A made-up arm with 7 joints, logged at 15 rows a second.
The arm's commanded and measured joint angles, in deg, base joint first. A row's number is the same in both.
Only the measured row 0 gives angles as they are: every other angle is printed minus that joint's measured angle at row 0.
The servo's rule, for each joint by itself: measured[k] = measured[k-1] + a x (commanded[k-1-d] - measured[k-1]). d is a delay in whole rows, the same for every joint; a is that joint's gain. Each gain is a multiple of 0.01, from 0.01 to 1. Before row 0 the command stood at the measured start. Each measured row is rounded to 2 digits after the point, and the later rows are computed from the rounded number. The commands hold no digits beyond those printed.
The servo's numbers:
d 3
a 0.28 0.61 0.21 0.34 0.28 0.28 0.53
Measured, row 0:
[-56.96, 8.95, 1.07, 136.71, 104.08, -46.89, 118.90]
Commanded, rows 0 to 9:
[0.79, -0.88, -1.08, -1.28, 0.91, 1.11, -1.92]
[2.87, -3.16, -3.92, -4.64, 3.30, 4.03, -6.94]
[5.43, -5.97, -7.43, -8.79, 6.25, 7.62, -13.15]
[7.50, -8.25, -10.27, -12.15, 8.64, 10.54, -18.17]
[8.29, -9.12, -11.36, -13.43, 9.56, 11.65, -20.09]
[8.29, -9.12, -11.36, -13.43, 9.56, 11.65, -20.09]
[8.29, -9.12, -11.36, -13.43, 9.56, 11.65, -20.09]
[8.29, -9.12, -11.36, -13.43, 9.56, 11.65, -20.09]
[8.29, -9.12, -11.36, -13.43, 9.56, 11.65, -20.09]
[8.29, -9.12, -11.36, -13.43, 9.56, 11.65, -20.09]
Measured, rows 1 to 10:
[0.00, 0.00, 0.00, 0.00, 0.00, 0.00, 0.00]
[0.00, 0.00, 0.00, 0.00, 0.00, 0.00, 0.00]
[0.00, 0.00, 0.00, 0.00, 0.00, 0.00, 0.00]
[0.22, -0.54, -0.23, -0.44, 0.25, 0.31, -1.02]
[0.96, -2.14, -1.00, -1.87, 1.10, 1.35, -4.16]
[2.21, -4.48, -2.35, -4.22, 2.54, 3.11, -8.92]
[3.69, -6.78, -4.01, -6.92, 4.25, 5.19, -13.82]
[4.98, -8.21, -5.55, -9.13, 5.74, 7.00, -17.14]
[5.91, -8.77, -6.77, -10.59, 6.81, 8.30, -18.70]
[6.58, -8.98, -7.73, -11.56, 7.58, 9.24, -19.44]

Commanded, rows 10 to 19:
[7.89, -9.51, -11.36, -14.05, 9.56, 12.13, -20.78]
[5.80, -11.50, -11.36, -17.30, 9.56, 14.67, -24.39]
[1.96, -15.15, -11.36, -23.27, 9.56, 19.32, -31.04]
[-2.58, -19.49, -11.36, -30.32, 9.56, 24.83, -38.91]
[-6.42, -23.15, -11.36, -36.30, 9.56, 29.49, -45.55]
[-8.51, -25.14, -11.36, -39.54, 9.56, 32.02, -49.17]
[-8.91, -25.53, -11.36, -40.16, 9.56, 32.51, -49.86]
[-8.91, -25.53, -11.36, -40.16, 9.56, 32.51, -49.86]
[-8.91, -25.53, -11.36, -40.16, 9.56, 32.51, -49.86]
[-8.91, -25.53, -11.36, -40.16, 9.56, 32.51, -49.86]
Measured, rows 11 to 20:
[7.06, -9.07, -8.49, -12.20, 8.13, 9.91, -19.78]
[7.40, -9.10, -9.09, -12.62, 8.53, 10.40, -19.94]
[7.65, -9.11, -9.57, -12.90, 8.82, 10.75, -20.02]
[7.72, -9.35, -9.95, -13.29, 9.03, 11.14, -20.42]
[7.18, -10.66, -10.25, -14.65, 9.18, 12.13, -22.52]
[5.72, -13.40, -10.48, -17.58, 9.29, 14.14, -27.04]
[3.40, -17.11, -10.66, -21.91, 9.37, 17.13, -33.33]
[0.65, -20.79, -10.81, -26.80, 9.42, 20.59, -39.81]
[-1.91, -23.44, -10.93, -31.13, 9.46, 23.79, -44.77]
[-3.87, -24.71, -11.02, -34.20, 9.49, 26.23, -47.47]

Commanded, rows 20 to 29:
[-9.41, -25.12, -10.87, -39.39, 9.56, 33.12, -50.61]
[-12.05, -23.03, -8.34, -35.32, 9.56, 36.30, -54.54]
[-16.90, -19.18, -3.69, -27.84, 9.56, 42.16, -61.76]
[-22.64, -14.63, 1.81, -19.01, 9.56, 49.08, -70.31]
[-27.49, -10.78, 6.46, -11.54, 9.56, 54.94, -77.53]
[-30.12, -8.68, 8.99, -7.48, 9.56, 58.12, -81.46]
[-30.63, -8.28, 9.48, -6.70, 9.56, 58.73, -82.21]
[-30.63, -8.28, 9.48, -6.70, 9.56, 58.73, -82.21]
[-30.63, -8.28, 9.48, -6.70, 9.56, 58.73, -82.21]
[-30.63, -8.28, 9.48, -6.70, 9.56, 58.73, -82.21]
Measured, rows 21 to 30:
[-5.28, -25.21, -11.09, -36.23, 9.51, 27.99, -48.74]
[-6.30, -25.41, -11.15, -37.57, 9.52, 29.26, -49.33]
[-7.03, -25.48, -11.19, -38.45, 9.53, 30.17, -49.61]
[-7.70, -25.26, -11.12, -38.77, 9.54, 31.00, -50.14]
[-8.92, -23.90, -10.54, -37.60, 9.55, 32.48, -52.47]
[-11.15, -21.02, -9.10, -34.28, 9.55, 35.19, -57.39]
[-14.37, -17.12, -6.81, -29.09, 9.55, 39.08, -64.24]
[-18.04, -13.25, -4.02, -23.12, 9.55, 43.52, -71.28]
[-21.42, -10.46, -1.29, -17.80, 9.55, 47.61, -76.68]
[-24.00, -9.13, 0.97, -14.03, 9.55, 50.72, -79.61]

